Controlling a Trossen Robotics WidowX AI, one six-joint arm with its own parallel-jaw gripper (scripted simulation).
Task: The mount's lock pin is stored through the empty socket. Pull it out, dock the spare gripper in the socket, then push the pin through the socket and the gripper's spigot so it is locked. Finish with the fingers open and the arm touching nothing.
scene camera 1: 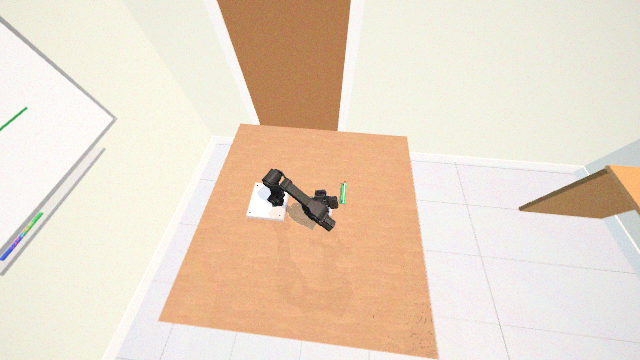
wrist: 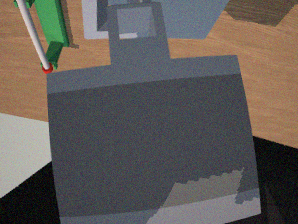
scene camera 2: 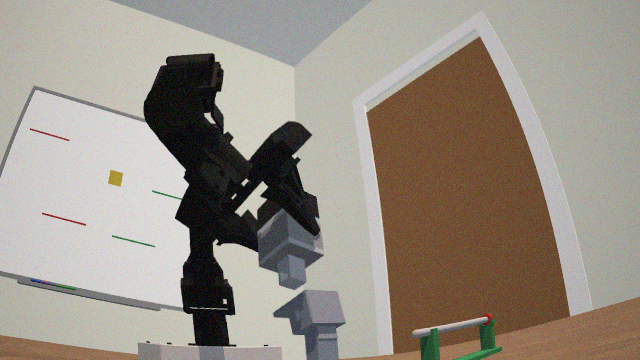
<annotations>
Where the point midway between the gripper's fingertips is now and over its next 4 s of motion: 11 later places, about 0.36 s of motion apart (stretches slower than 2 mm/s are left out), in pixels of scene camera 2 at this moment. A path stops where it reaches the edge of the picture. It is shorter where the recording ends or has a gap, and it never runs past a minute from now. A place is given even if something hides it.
The gripper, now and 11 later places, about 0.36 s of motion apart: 300,247; 305,229; 308,235; 311,248; 314,260; 317,274; 319,279; 316,266; 312,248; 308,230; 306,214; 307,198
</annotations>
